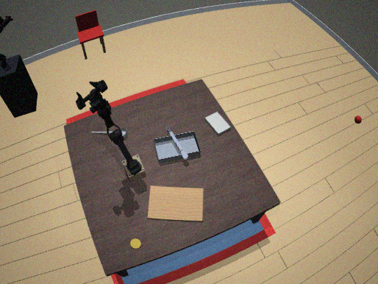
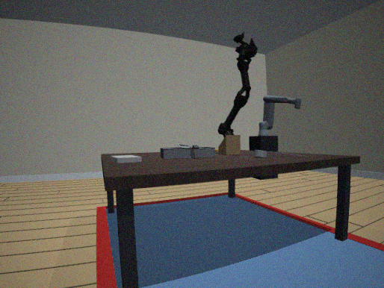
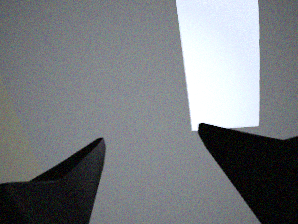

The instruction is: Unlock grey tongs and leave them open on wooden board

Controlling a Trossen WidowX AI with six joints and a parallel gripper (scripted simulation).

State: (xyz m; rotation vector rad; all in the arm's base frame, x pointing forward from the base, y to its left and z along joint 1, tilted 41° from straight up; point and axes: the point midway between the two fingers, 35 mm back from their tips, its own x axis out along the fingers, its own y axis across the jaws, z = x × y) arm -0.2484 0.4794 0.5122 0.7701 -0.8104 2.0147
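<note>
The grey roasting tin lies 84 cm below my gripper tip, 49 cm ahead of it and 6 cm to the left of it. The rest, counted from my gripper tip: yellow disc 86 cm below, 56 cm to the right, 3 cm ahead; wooden board 86 cm below, 36 cm ahead, 35 cm to the right; white block 86 cm ahead, 85 cm below, 19 cm to the left.
</note>
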